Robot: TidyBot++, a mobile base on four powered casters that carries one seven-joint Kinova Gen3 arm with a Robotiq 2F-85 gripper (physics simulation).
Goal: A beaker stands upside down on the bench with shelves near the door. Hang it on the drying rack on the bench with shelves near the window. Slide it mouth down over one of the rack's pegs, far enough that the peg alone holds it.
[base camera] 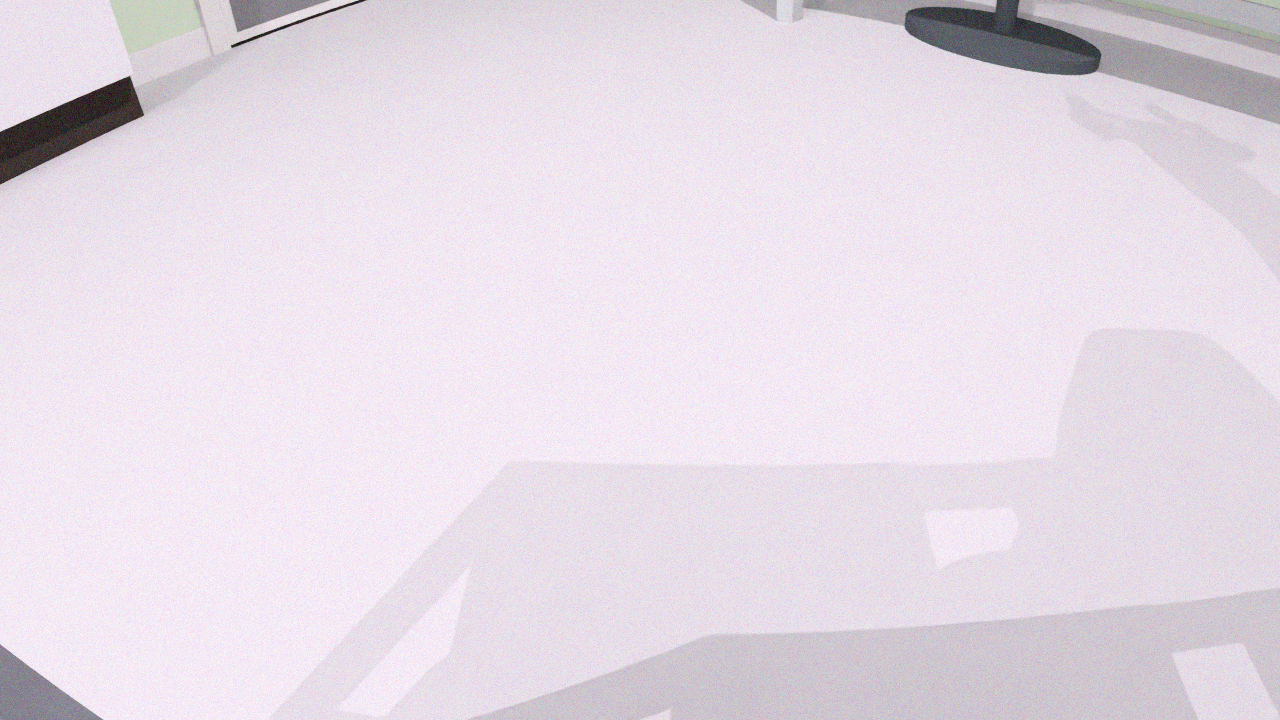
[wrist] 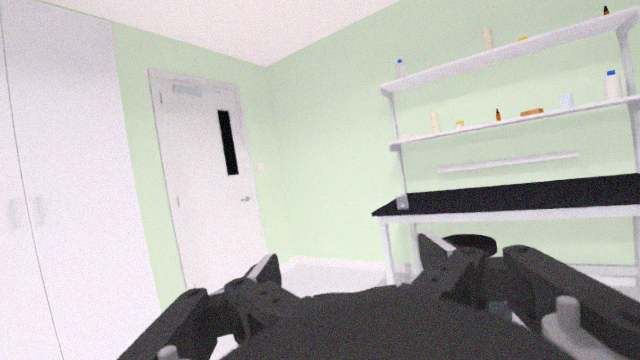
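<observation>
Visible here are a tall white cabinet (base camera: 72, 72) (wrist: 83, 276), a white door (wrist: 216, 220) and a bench with shelves (wrist: 603, 196). My gripper (wrist: 348, 259) is in sight too.
</observation>
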